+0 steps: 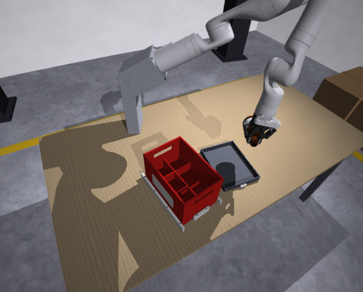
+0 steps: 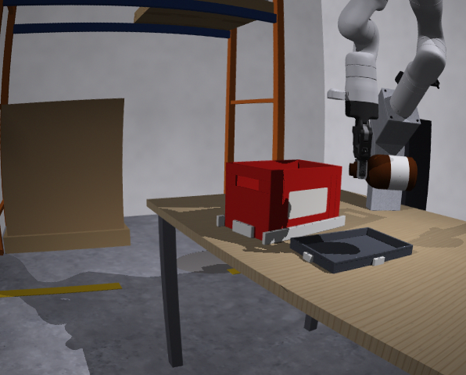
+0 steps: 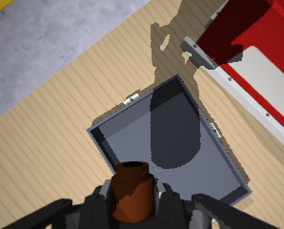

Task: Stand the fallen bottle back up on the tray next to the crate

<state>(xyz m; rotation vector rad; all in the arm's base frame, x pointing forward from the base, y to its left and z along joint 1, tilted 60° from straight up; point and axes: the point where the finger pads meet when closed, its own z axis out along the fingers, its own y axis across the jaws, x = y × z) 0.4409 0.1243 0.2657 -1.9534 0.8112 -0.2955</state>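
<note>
Right now the brown bottle is 40 mm behind my hand and 20 mm to the left of it. Round my hand: dark grey tray: 40 mm behind, 50 mm to the right, 190 mm below; red crate: 20 mm ahead, 330 mm to the right, 120 mm below.
</note>
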